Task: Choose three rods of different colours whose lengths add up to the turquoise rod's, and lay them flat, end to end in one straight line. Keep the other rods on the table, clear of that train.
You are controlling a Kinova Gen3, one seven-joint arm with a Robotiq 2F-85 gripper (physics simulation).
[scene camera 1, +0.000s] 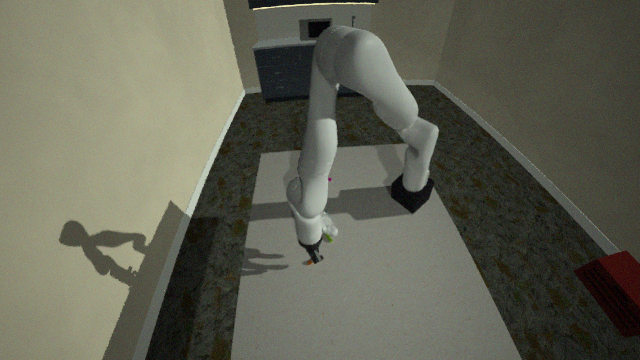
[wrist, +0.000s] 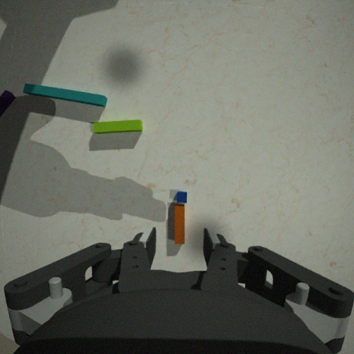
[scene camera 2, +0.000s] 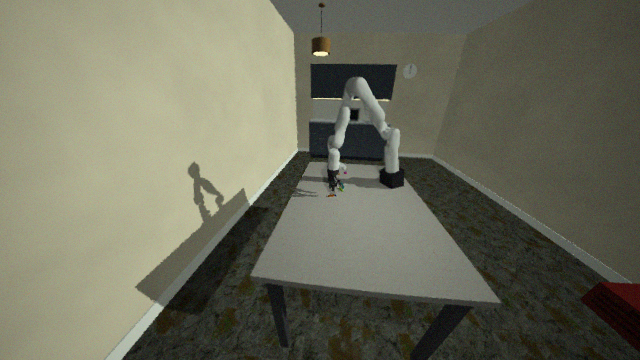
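Seen in the pictures: gripper, fingertip midpoint: (scene camera 1: pixel 312 255) (scene camera 2: pixel 331 189); arm's base at its link origin: (scene camera 1: pixel 413 182) (scene camera 2: pixel 391 169).
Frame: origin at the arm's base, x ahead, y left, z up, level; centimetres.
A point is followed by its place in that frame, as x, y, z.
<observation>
An orange rod (wrist: pixel 179 224) (scene camera 2: pixel 331 195) {46.3, 20.5, -12.4} lies flat on the table, with a small blue rod (wrist: pixel 182 197) in line at its far end; they look very close or touching. The gripper (wrist: pixel 180 235) (scene camera 1: pixel 316 261) {46.3, 20.4, -7.9} is open above the orange rod and holds nothing; its fingers stand on either side of the rod's near part, apart from it. A lime green rod (wrist: pixel 118 126) (scene camera 1: pixel 328 238) {38.9, 11.9, -12.4} lies apart, up and left in the wrist view. The turquoise rod (wrist: pixel 65 95) lies beyond it. Part of a dark purple rod (wrist: pixel 6 101) shows at the left edge.
A small magenta piece (scene camera 1: pixel 329 179) {32.3, -20.8, -12.4} (scene camera 2: pixel 345 172) {32.5, -20.9, -12.2} shows farther back on the table (scene camera 1: pixel 380 300) {25.7, 38.9, -13.2} (scene camera 2: pixel 370 250) {29.7, 66.2, -13.2}. The black robot base (scene camera 1: pixel 412 194) {2.4, 5.1, -1.4} (scene camera 2: pixel 392 177) {1.5, 8.0, -2.8} stands on the table to the right. The arm's shadow falls across the left part of the wrist view.
</observation>
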